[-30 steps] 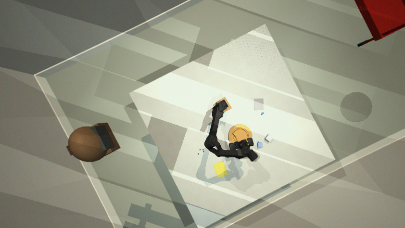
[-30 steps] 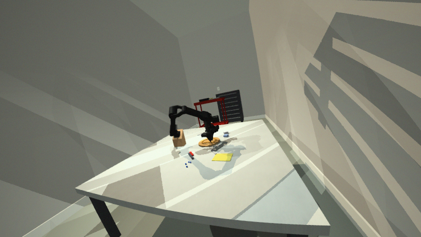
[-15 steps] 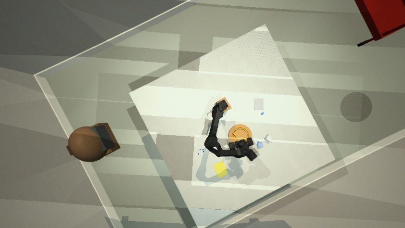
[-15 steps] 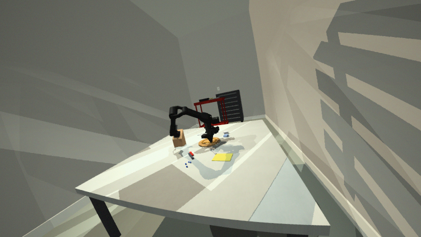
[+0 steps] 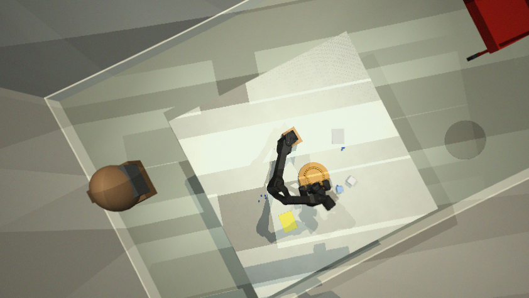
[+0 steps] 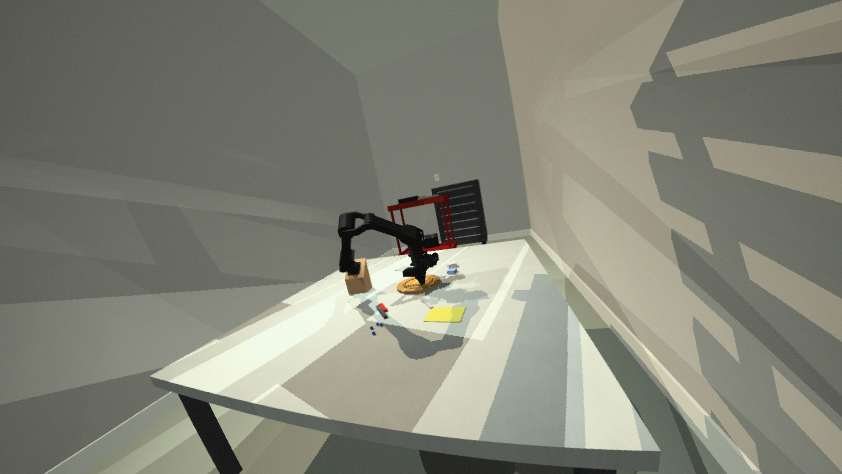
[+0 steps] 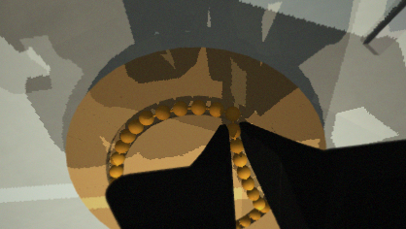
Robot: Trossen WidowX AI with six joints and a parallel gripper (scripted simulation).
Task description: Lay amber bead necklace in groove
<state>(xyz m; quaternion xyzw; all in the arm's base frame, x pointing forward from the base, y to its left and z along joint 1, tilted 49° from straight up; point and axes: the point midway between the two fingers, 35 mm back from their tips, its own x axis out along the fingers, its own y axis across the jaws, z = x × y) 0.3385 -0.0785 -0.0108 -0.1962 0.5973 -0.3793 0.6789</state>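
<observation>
The round bead board is 40 mm to the left of my gripper tip, 30 mm behind it and 10 mm below it. Also, from my gripper tip: light blue cube (150 mm to the left, 120 mm ahead, 10 mm below); red-handled tool (190 mm to the right, 120 mm behind, 10 mm below); white cube (240 mm to the left, 110 mm ahead).
</observation>
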